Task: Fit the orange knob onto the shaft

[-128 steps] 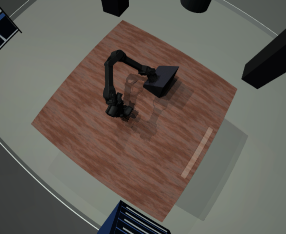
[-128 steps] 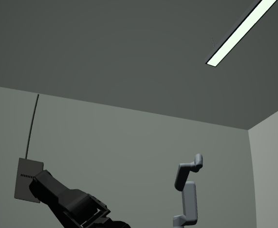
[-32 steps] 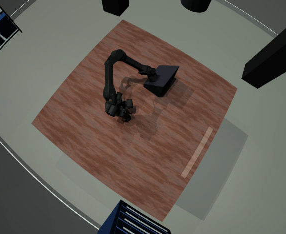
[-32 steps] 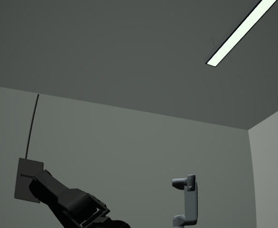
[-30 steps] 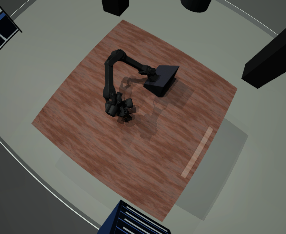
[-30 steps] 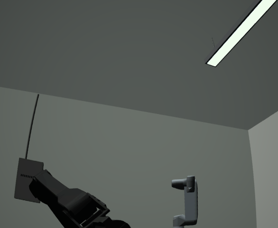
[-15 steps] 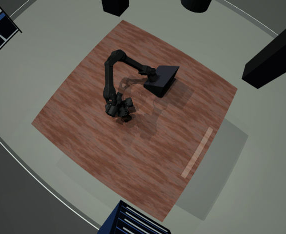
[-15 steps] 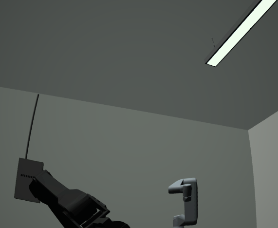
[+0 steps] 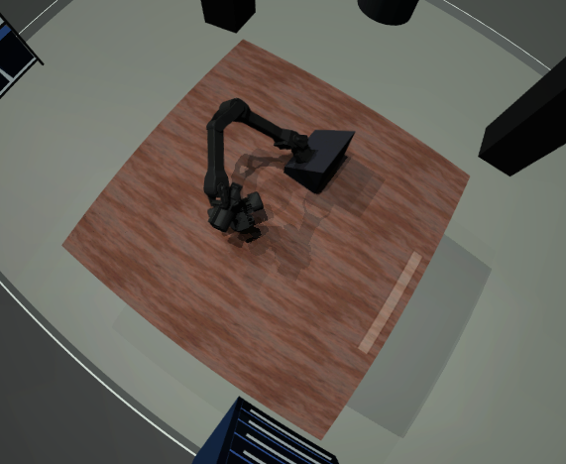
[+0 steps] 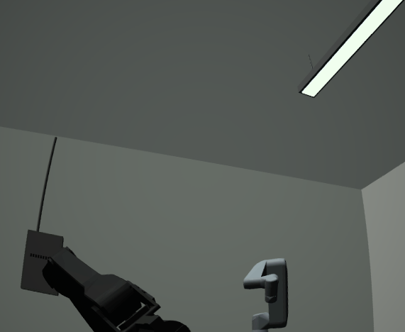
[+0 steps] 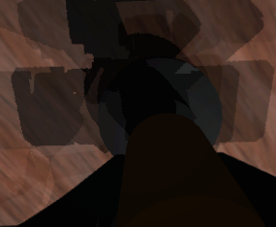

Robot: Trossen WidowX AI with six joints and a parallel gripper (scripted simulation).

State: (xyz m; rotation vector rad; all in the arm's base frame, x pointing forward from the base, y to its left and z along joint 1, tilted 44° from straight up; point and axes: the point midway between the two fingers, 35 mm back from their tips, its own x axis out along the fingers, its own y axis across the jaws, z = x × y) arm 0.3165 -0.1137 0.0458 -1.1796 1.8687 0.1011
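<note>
My gripper tip is now 2 cm below the orange knob. Round my gripper tip: round pedestal: 4 cm below.
</note>
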